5 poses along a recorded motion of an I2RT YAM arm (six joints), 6.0 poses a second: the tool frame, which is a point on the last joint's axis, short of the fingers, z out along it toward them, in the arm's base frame.
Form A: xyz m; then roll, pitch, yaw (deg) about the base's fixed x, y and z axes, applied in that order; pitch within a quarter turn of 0, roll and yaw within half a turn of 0.
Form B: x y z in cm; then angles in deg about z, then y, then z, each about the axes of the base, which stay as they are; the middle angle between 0 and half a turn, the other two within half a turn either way. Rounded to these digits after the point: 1 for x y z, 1 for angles.
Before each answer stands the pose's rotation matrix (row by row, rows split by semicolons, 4 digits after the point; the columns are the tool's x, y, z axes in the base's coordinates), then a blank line. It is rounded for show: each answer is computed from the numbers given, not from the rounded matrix.
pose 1, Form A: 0.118 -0.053 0.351 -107.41 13.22 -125.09
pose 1, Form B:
-0.5596 -0.1194 0.8201; -0.7966 0.3506 -0.4925; -0.2287 -0.9289 -0.2913

11.8 -5.3 35.1 -76.2 106.9 -31.0
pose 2, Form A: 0.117 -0.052 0.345 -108.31 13.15 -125.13
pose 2, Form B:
-0.5603 -0.1326 0.8176; -0.7964 0.3574 -0.4878; -0.2275 -0.9245 -0.3059

11.7 -5.2 34.5 -76.2 107.8 -30.8
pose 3, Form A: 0.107 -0.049 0.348 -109.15 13.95 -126.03
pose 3, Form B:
-0.5709 -0.1313 0.8105; -0.7849 0.3771 -0.4917; -0.2411 -0.9168 -0.3184

10.7 -4.9 34.8 -75.3 108.6 -31.2
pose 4, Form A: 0.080 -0.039 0.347 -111.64 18.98 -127.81
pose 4, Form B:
-0.5797 -0.1060 0.8079; -0.7471 0.4649 -0.4751; -0.3252 -0.8790 -0.3487

8.0 -3.9 34.7 -69.7 110.4 -30.5
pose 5, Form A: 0.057 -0.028 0.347 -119.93 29.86 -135.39
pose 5, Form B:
-0.6174 -0.0432 0.7855; -0.6090 0.6582 -0.4425; -0.4979 -0.7516 -0.4327

5.7 -2.8 34.7 -56.5 115.6 -29.4
